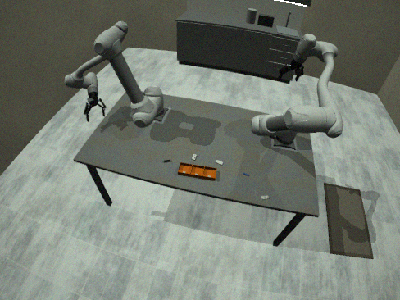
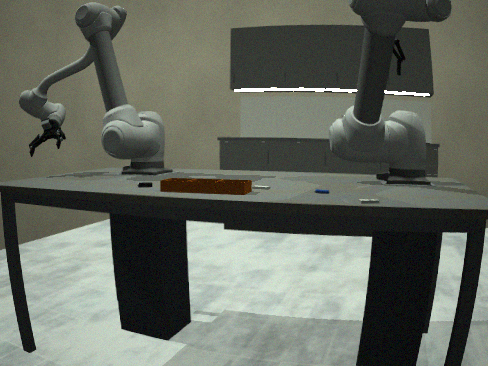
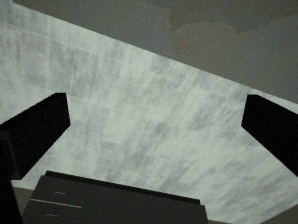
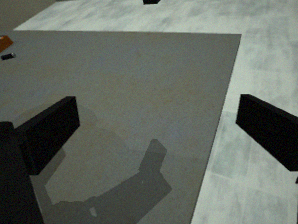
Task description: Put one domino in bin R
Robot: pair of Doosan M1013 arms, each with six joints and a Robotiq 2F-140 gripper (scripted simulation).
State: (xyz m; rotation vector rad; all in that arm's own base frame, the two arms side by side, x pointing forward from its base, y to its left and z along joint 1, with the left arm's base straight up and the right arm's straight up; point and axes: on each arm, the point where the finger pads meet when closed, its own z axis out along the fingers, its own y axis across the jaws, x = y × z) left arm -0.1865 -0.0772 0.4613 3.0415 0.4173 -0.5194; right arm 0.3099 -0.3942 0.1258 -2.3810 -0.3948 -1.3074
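Observation:
My right gripper is now 20 cm short of the orange bin row, 90 cm to the right of it and 11 cm above it. Round my right hand: black object: 16 cm ahead, 67 cm to the left, 12 cm below; blue object: 13 cm ahead, 123 cm to the left, 12 cm below.

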